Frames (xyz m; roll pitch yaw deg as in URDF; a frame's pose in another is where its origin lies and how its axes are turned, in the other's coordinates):
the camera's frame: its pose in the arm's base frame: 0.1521 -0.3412 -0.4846 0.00 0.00 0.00
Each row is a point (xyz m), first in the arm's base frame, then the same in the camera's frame.
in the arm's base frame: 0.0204 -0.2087 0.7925
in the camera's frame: -0.1317 0.1325 1.2771
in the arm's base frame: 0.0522 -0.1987 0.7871
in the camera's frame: -0.0999 0.1425 1.2717
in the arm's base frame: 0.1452 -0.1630 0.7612
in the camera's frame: -0.0069 0.1782 1.2458
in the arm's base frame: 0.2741 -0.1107 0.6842
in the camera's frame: 0.1220 0.2305 1.1688
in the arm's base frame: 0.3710 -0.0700 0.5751
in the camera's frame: 0.2189 0.2712 1.0597
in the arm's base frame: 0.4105 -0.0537 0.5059
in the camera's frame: 0.2584 0.2875 0.9905
